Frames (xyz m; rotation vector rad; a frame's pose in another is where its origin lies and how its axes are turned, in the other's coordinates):
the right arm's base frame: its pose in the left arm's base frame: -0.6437 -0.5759 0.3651 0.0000 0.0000 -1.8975
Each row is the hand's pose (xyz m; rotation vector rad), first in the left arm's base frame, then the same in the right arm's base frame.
Working: the left arm's base frame: its pose in the right arm's base frame: -0.7520 0.4248 -0.3651 0.0000 0.0000 1.8975

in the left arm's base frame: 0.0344 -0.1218 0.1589 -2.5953 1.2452 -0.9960
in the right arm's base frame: -0.6477 0.4965 -0.2062 -2.2047 -1.2084 -0.4035
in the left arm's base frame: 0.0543 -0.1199 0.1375 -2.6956 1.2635 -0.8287
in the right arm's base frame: -0.6559 0.5147 -0.2276 -2.3084 -1.2925 -0.3718
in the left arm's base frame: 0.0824 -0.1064 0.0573 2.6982 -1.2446 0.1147
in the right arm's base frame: -0.6777 0.5370 -0.3078 2.6899 1.5279 0.2814
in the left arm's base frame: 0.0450 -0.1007 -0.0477 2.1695 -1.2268 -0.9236
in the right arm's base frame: -0.6711 0.4998 -0.4128 2.0763 0.9625 -0.0050
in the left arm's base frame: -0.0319 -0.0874 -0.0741 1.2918 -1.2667 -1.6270
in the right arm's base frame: -0.6590 0.4227 -0.4392 1.5233 0.2664 -0.1853
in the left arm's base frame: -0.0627 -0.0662 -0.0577 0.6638 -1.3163 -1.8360
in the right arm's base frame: -0.6692 0.3867 -0.4228 1.2216 -0.1908 -0.2310
